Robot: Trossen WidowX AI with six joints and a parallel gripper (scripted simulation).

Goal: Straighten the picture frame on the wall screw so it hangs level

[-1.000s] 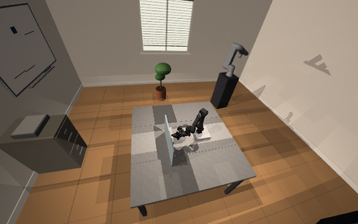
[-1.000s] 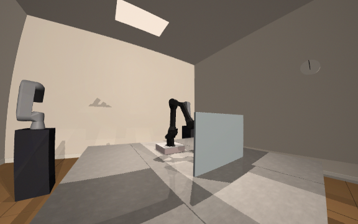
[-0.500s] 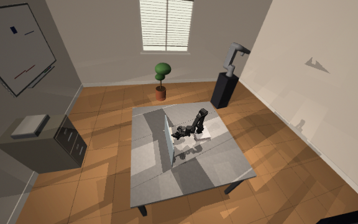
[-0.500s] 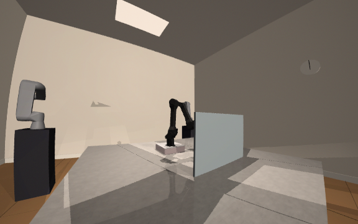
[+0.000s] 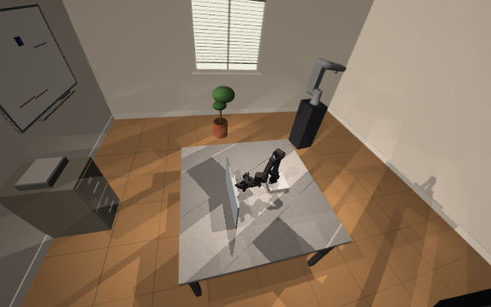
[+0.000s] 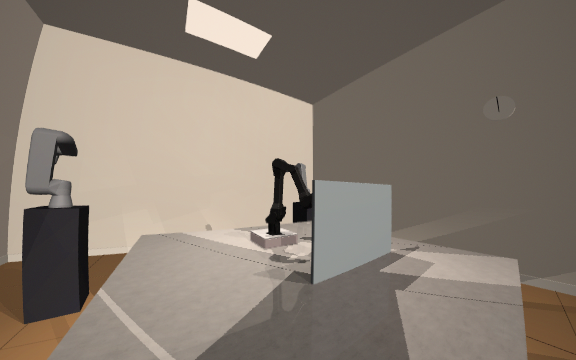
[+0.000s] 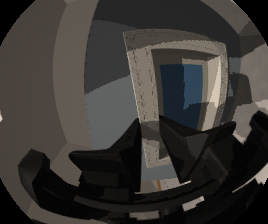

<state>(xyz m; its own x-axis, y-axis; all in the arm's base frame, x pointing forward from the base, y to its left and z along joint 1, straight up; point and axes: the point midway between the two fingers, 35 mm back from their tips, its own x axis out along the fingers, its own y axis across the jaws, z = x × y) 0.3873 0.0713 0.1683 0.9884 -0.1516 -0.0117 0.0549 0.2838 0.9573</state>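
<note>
Right now my gripper tip is 20 mm to the left of the picture frame and 50 mm above it. From my gripper tip the other things lie so: grey wall panel: 20 mm ahead, 70 mm below.
</note>
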